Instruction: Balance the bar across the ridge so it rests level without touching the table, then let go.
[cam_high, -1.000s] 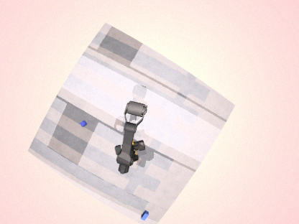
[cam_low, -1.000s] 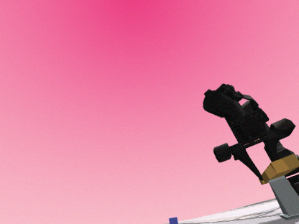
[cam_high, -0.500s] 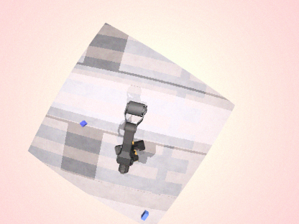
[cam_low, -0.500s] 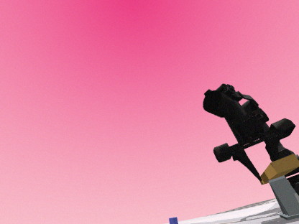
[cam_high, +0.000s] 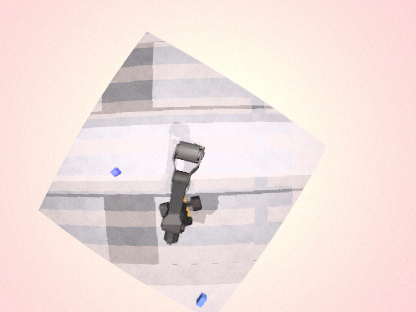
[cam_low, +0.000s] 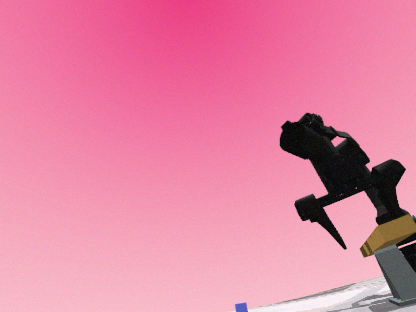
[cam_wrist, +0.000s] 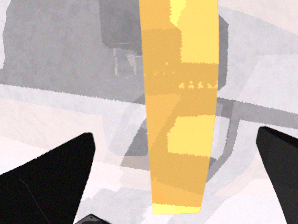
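The orange bar lies 20 mm ahead of my gripper tip, 20 mm to the left of it and 10 mm below it. From my gripper tip the other things lie so: blue cube (90 mm ahead, 400 mm to the right, 60 mm below).
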